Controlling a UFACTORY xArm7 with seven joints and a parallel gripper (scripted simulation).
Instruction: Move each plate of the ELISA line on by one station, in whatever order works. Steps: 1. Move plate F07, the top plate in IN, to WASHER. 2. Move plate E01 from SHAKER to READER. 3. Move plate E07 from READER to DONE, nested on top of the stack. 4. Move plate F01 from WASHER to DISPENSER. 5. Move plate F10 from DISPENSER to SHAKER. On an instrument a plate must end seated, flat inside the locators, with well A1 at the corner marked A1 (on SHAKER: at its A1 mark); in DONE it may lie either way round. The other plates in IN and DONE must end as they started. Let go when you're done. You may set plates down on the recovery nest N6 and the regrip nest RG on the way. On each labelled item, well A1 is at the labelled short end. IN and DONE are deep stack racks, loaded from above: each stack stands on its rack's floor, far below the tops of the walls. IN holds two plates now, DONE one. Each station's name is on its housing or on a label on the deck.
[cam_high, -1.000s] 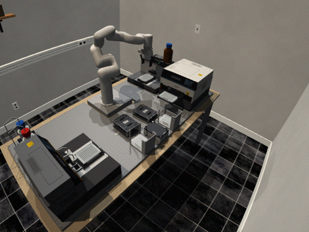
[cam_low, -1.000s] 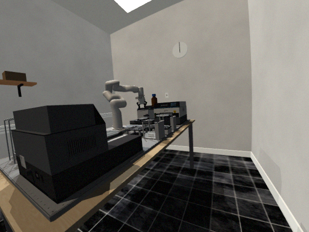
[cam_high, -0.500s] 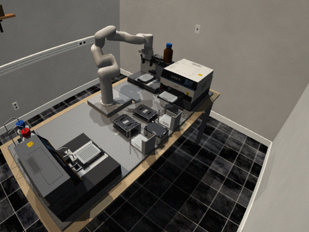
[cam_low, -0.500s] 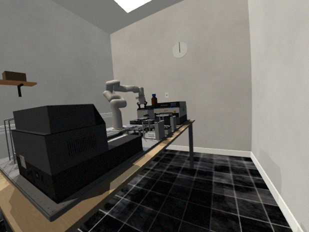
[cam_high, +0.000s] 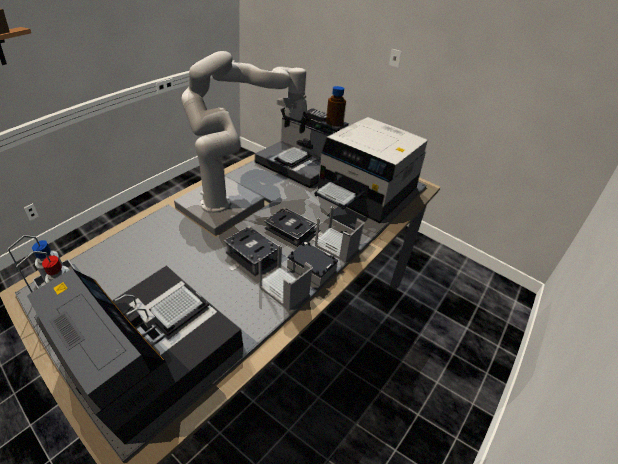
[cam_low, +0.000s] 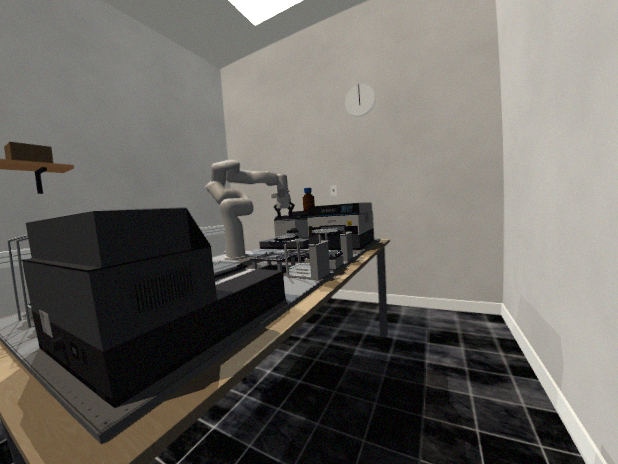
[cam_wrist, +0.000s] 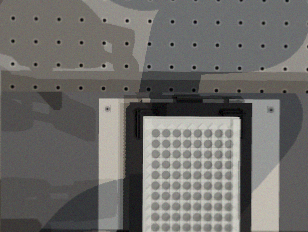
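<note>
Right now the dispenser tray is 16 cm below my hand. The rest, counted from my hand: brown bottle 18 cm to the left, 11 cm ahead, 7 cm above; N6 label 30 cm ahead, 29 cm to the right, 22 cm below; dispenser 18 cm to the left, 13 cm below.
</note>
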